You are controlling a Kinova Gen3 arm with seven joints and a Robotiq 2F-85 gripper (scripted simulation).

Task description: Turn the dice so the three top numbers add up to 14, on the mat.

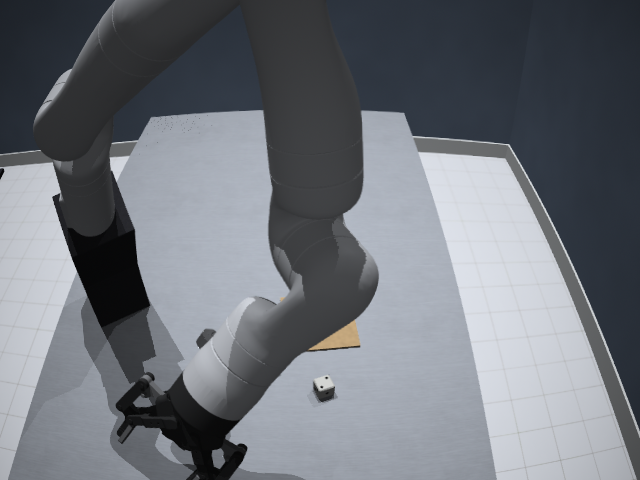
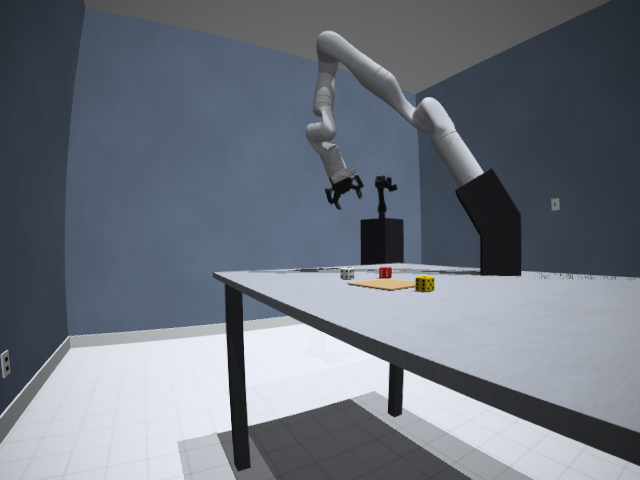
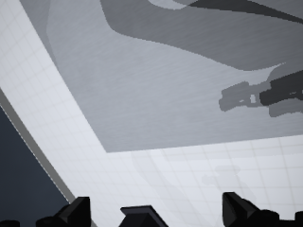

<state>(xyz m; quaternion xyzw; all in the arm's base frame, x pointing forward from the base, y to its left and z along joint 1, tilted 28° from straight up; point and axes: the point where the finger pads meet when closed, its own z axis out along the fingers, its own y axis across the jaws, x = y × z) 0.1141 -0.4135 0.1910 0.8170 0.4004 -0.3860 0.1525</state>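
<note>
Now: the white die 26 cm ahead of my hand, 25 cm below it and 23 cm to the left of it. From my hand the other things lie so: tan mat (40 cm to the left, 29 cm ahead, 26 cm below); then red die (30 cm to the left, 25 cm below, 17 cm ahead); then yellow die (52 cm to the left, 32 cm ahead, 25 cm below).
</note>
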